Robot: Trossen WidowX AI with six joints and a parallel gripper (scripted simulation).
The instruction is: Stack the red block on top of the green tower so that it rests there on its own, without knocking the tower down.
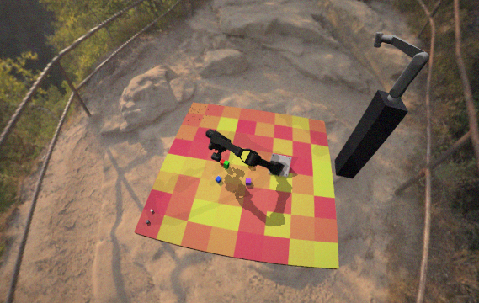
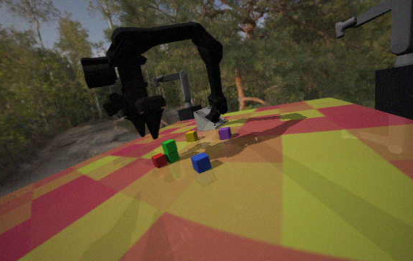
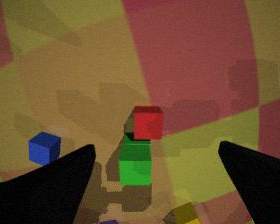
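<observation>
The red block is 70 mm below my gripper tip and 10 mm behind it. Also, from my gripper tip: yellow block 210 mm behind, 70 mm below, 30 mm to the right; blue block 150 mm to the left, 70 mm below, 10 mm behind; purple block 220 mm behind, 120 mm to the left, 70 mm below.
</observation>
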